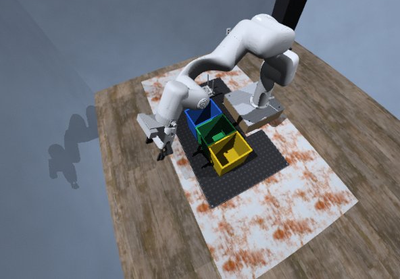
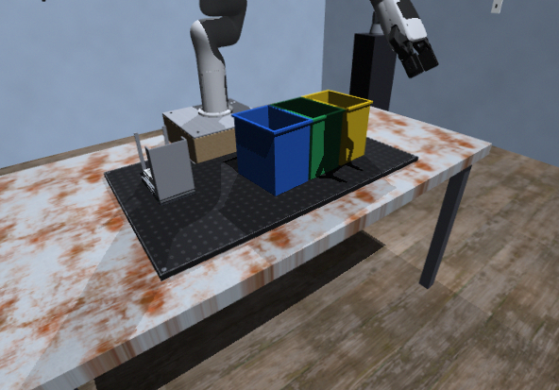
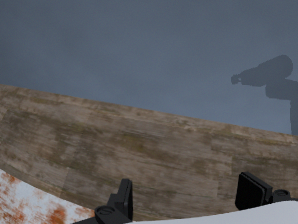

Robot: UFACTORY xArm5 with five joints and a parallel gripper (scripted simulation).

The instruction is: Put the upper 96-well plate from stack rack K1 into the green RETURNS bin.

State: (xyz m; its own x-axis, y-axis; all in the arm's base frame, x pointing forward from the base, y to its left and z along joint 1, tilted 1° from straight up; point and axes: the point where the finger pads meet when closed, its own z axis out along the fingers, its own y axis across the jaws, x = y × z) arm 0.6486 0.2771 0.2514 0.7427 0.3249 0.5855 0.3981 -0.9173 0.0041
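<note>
My hand is 51 cm to the left of the white 96-well plate, 33 cm past it and 29 cm above it. Round my hand: blue bin 26 cm behind, 24 cm below, 23 cm to the right; green bin 29 cm behind, 24 cm below, 11 cm to the right; yellow bin 32 cm behind, 24 cm below, 2 cm to the left.
</note>
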